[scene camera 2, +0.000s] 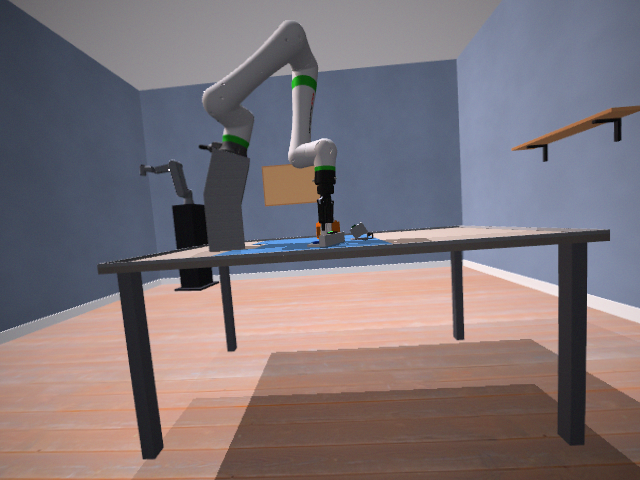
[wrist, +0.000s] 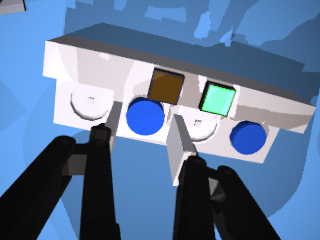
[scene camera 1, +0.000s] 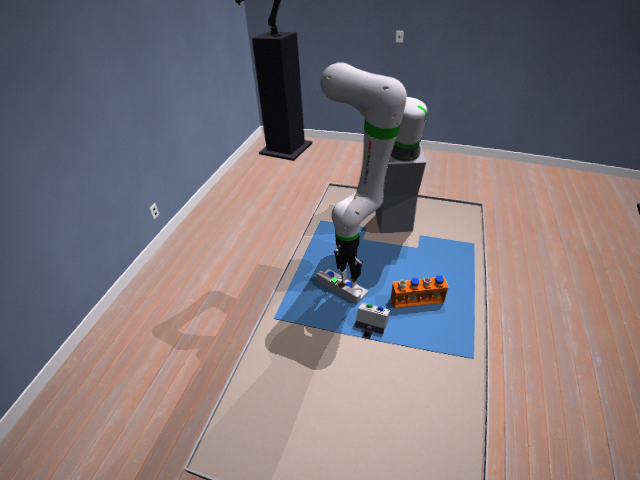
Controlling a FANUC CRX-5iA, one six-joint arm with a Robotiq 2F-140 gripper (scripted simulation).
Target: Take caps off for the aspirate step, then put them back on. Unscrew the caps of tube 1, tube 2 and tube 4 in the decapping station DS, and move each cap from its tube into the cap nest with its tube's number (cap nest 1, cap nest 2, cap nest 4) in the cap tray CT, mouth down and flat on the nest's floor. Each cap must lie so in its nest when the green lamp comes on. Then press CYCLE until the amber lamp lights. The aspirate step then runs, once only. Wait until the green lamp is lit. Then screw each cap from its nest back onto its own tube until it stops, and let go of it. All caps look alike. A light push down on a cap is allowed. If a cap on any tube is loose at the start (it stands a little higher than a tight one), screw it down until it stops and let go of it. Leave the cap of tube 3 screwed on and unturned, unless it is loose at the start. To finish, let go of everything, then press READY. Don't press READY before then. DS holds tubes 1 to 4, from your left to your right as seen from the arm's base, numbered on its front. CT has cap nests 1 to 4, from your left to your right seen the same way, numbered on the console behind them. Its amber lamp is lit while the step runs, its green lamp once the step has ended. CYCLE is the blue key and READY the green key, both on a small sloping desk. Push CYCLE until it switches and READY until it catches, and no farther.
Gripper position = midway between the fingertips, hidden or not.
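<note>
Here is my gripper (wrist: 145,122), seen from my own wrist. I see a blue cap (wrist: 247,137) as well, and also a blue cap (wrist: 145,117).
</note>
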